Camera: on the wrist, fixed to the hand. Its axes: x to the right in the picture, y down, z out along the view.
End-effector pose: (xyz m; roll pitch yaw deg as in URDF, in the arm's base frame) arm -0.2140 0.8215 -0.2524 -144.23 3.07 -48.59
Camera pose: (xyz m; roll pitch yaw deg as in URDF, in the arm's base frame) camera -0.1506 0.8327 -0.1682 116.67 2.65 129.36
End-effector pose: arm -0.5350 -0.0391 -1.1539 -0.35 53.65 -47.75
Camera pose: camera -0.6138 -0.0937 -1.1991 -24.41 -59.44 128.89
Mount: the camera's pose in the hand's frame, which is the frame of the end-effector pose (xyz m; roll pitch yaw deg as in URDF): 0.0290 -0.0948 -0.0375 -27.48 -5.84 178.32
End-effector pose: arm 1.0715 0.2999 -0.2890 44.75 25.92 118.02
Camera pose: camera 1.1145 0.3061 -0.3857 -73.95 -31.21 -58.57
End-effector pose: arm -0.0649 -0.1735 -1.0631 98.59 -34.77 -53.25
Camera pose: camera 0.0205 -0.2022 -1.1190 -122.07 33.77 134.00
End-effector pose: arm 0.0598 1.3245 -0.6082 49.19 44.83 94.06
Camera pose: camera 0.0966 1.2797 -0.6969 -80.55 -49.81 -80.79
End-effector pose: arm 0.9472 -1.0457 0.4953 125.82 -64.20 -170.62
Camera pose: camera 0.9000 -1.1406 0.4975 -140.73 65.63 23.34
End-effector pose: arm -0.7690 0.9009 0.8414 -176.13 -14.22 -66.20
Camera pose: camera -0.6778 0.9222 0.8910 148.97 20.16 115.16
